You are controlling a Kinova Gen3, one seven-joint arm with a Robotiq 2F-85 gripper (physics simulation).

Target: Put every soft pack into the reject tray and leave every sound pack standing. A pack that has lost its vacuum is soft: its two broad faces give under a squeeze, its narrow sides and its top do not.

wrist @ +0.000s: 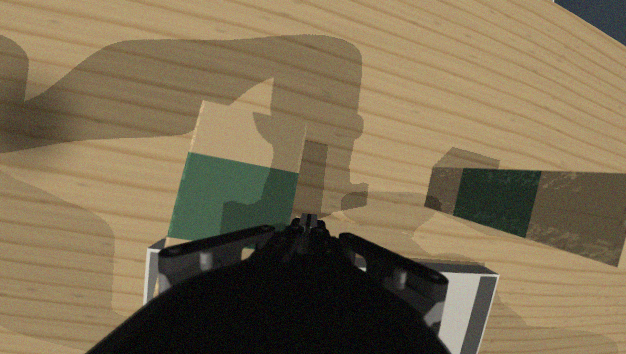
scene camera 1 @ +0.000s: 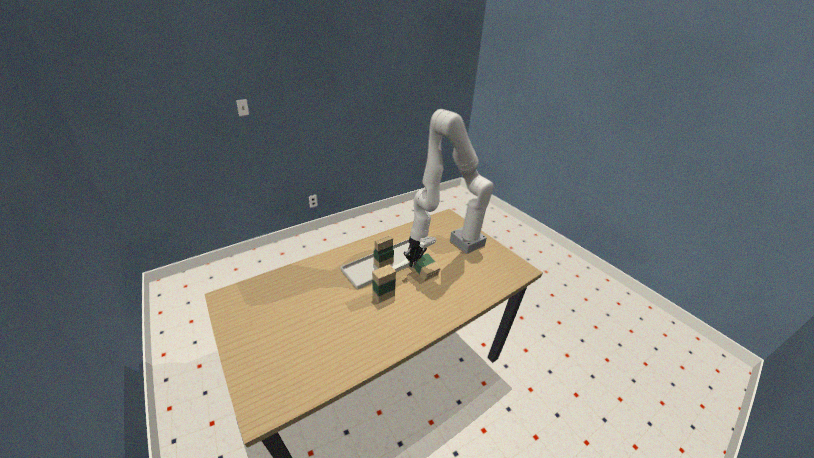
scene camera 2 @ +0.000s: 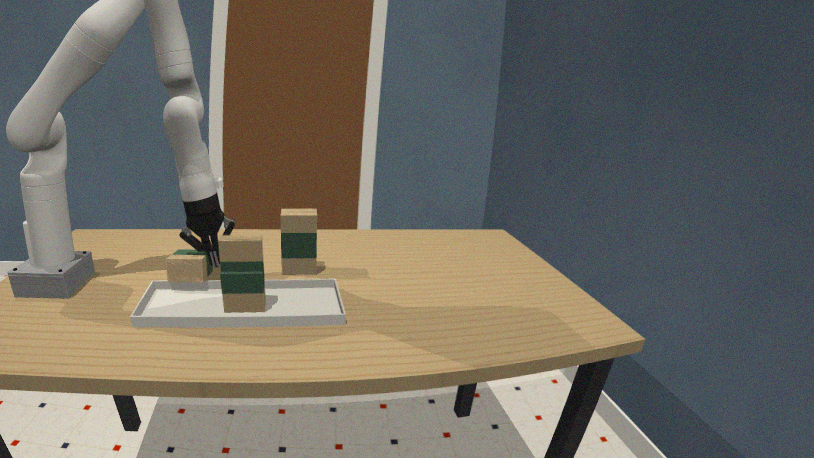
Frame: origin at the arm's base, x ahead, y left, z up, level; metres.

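Seen in the pictures: gripper, fingertip midpoint: (wrist: 308, 224) (scene camera 1: 411, 267) (scene camera 2: 217, 266); arm's base at its link origin: (scene camera 1: 470, 235) (scene camera 2: 54, 259).
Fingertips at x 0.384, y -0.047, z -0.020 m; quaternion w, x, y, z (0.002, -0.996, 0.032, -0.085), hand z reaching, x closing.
Observation:
Offsets run from my fingertips to a thing's top centre. Level surfaces: height alone.
My gripper (scene camera 1: 411, 262) (scene camera 2: 215, 264) (wrist: 308, 224) is shut and empty, its fingertips low beside the long side of a lying pack @(0.056 m back, 0.021 m left, 0.038 m up) (scene camera 1: 424, 263) (scene camera 2: 186, 269) (wrist: 232, 192). That tan pack with a green band lies on a broad face, one end over the rim of the white reject tray @(0.042 m ahead, 0.127 m right, 0.013 m down) (scene camera 1: 359, 274) (scene camera 2: 310, 296) (wrist: 460, 305). A second pack @(0.053 m ahead, 0.131 m right, 0.108 m up) (scene camera 1: 383, 254) (scene camera 2: 243, 283) stands upright in the tray. A third pack @(0.190 m ahead, 0.023 m left, 0.105 m up) (scene camera 1: 383, 288) (scene camera 2: 298, 245) (wrist: 500, 200) stands upright on the table, apart from the tray. Whether a pack is soft cannot be told by sight.
The wooden table @(0.035 m down) (scene camera 1: 318, 336) (scene camera 2: 432, 273) (wrist: 450, 75) carries everything. The arm's grey base (scene camera 1: 467, 241) (scene camera 2: 48, 279) stands at one end of it, beyond the lying pack. The gripper hides part of the tray in the wrist view.

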